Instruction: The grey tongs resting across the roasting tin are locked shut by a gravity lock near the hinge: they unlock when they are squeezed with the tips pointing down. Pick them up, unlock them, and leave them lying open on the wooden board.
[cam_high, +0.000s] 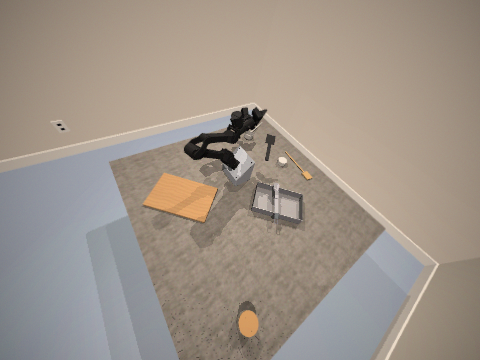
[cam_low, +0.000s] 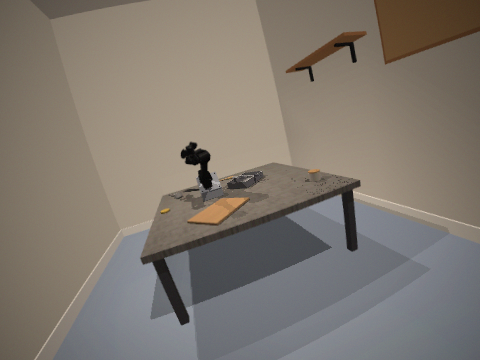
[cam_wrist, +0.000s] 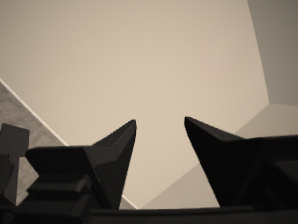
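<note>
The roasting tin lies 38 cm ahead of my gripper tip, 14 cm to the right of it and 37 cm below it. Also, from my gripper tip: wooden board: 1 cm behind, 57 cm to the right, 39 cm below; black spatula: 2 cm behind, 24 cm to the left, 40 cm below; yellow disc: 34 cm behind, 16 cm to the right, 39 cm below.
</note>
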